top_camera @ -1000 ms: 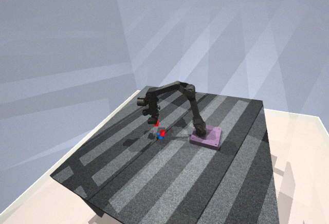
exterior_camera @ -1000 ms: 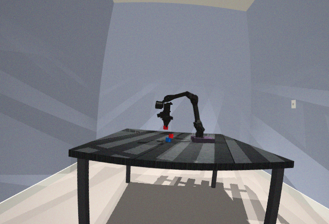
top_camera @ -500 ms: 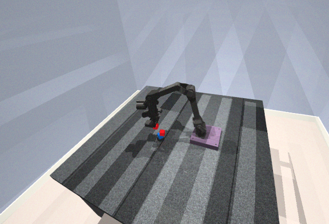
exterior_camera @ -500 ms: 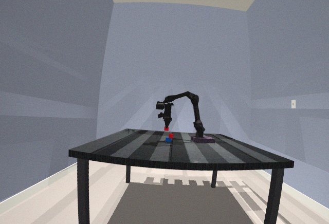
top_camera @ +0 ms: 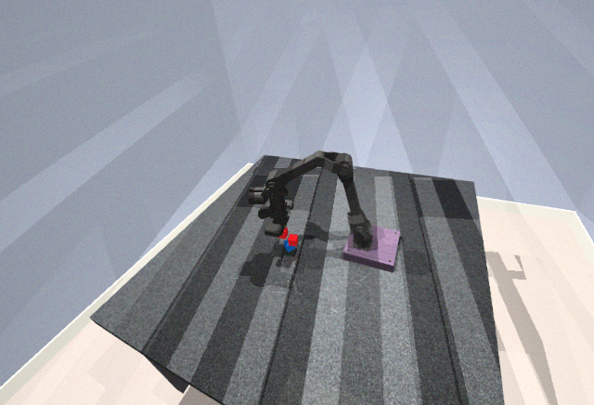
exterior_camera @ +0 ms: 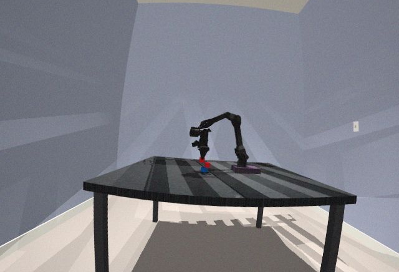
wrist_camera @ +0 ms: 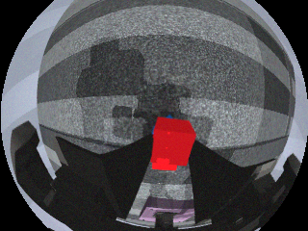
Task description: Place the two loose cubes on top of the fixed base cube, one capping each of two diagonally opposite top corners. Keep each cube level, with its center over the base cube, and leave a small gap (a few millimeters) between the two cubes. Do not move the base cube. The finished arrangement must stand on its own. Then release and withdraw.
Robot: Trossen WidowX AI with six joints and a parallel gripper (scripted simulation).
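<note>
Right now my gripper tip is 20 mm past the blue cube and 70 mm above it.
</note>
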